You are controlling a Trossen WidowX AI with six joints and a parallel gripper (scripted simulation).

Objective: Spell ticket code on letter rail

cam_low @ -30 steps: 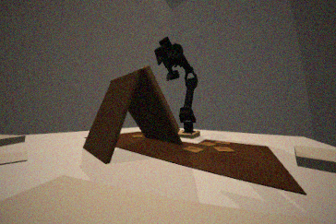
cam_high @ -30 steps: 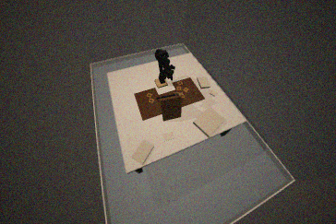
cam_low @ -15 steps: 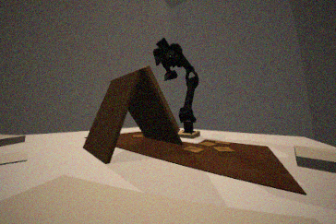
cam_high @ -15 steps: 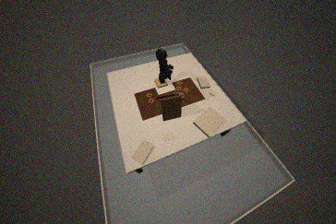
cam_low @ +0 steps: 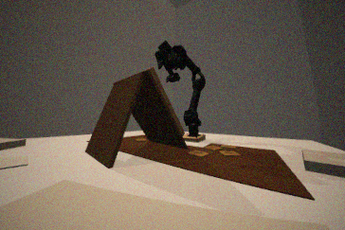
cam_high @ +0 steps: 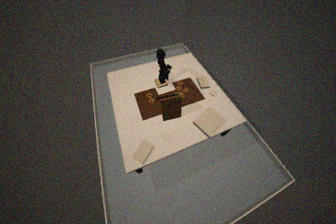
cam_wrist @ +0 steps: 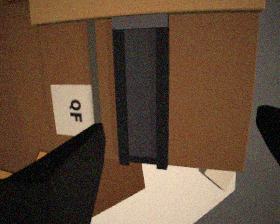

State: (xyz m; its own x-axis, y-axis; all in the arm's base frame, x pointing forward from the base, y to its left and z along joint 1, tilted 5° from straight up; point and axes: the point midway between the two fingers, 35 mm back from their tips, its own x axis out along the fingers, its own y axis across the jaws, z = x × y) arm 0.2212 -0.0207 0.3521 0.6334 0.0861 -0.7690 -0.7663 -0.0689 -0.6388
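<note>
Now: gripper tip 240 mm above the white ticket, 50 mm to the left of it and 20 mm short of it. The rest, counted from my gripper tip: pale slip 430 mm ahead, 330 mm below, 120 mm to the right; brown mat 330 mm below, 60 mm behind, 50 mm to the left.
</note>
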